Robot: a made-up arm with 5 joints. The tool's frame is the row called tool.
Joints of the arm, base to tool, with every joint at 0 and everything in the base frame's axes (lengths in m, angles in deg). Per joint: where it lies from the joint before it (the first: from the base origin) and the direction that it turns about. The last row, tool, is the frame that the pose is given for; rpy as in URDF.
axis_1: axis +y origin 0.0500 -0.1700 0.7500
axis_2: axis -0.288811 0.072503 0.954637 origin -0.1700 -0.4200 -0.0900
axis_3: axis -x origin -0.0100 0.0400 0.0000
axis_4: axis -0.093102 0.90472 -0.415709 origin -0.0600 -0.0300 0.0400
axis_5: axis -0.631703 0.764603 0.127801 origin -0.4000 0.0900 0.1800
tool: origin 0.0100 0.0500 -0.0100 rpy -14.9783 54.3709 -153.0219
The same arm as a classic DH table. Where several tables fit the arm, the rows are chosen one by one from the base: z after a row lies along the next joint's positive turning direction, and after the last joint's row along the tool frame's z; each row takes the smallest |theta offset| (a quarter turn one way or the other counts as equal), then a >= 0, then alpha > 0; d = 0 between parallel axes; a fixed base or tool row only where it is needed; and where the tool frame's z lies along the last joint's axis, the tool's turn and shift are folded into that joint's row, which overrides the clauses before.
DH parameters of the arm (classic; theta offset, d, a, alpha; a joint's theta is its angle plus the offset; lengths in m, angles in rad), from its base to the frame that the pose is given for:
base (fixed): 0 0.75 0.05 -1.5708
axis_1: -0.2938 -0.5873 -0.1888 1.4982
axis_2: -1.5489 -0.0338 -0.0399 1.2778
axis_3: -1.2159 0.0732 -0.0238 1.4776
axis_4: 0.6529 -0.4266 0.0818 -0.799
axis_5: -0.1852 0.6415 -0.0109 -1.5794
tool (fixed): -0.022 -0.0405 0 0

